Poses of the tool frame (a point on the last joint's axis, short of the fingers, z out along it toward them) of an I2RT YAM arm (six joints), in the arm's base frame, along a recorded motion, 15 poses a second.
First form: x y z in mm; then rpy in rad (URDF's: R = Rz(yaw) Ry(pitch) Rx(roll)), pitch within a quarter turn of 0, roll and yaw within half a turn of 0.
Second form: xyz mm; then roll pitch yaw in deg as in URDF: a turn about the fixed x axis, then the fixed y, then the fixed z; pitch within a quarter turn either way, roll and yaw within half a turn. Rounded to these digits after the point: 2 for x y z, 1 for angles.
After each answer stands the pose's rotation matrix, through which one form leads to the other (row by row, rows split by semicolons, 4 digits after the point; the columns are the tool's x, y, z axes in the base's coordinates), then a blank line. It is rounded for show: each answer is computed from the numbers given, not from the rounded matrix.
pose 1, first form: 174.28, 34.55, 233.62, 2.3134, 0.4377, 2.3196
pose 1, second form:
174.28, 34.55, 233.62, 132.5, 25.1, 132.9
-0.6166 0.2828 0.7348; 0.6634 0.6891 0.2916; -0.4239 0.6673 -0.6125

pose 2, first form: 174.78, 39.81, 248.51, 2.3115, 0.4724, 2.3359
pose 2, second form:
174.78, 39.81, 248.51, 132.4, 27.1, 133.8
-0.6168 0.2542 0.7450; 0.6423 0.7096 0.2897; -0.4550 0.6572 -0.6009

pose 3, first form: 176.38, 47.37, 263.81, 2.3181, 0.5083, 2.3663
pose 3, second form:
176.38, 47.37, 263.81, 132.8, 29.1, 135.6
-0.6239 0.2207 0.7497; 0.6114 0.7353 0.2924; -0.4867 0.6408 -0.5937

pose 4, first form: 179.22, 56.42, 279.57, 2.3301, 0.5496, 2.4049
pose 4, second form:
179.22, 56.42, 279.57, 133.5, 31.5, 137.8
-0.6316 0.1819 0.7536; 0.5729 0.7644 0.2956; -0.5223 0.6185 -0.5870

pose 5, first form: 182.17, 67.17, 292.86, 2.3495, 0.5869, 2.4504
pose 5, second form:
182.17, 67.17, 292.86, 134.6, 33.6, 140.4
-0.6416 0.1440 0.7534; 0.5308 0.7924 0.3005; -0.5538 0.5927 -0.5848

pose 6, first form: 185.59, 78.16, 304.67, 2.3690, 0.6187, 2.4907
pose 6, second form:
185.59, 78.16, 304.67, 135.7, 35.4, 142.7
-0.6481 0.1118 0.7533; 0.4936 0.8150 0.3036; -0.5800 0.5686 -0.5834

